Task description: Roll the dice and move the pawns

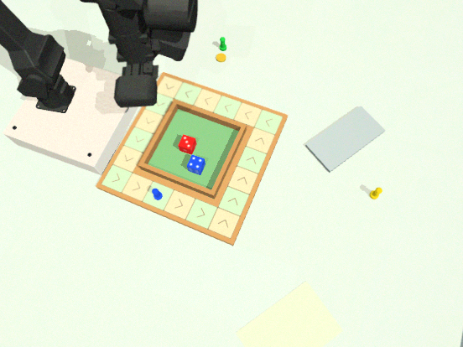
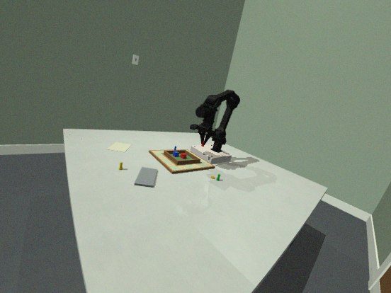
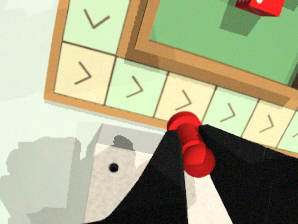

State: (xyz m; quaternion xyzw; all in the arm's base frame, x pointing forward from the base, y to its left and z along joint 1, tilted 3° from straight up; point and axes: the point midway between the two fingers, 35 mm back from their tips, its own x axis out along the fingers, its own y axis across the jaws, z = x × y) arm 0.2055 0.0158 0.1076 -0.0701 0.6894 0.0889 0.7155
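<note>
The blue pawn lies 40 mm ahead of my gripper tip, 170 mm to the right of it and 90 mm below it. From my gripper tip the other things lie so: orange piece (90 mm ahead, 170 mm to the left, 110 mm below); green tray (90 mm ahead, 70 mm to the right, 110 mm below); red pawn (10 mm above).
</note>
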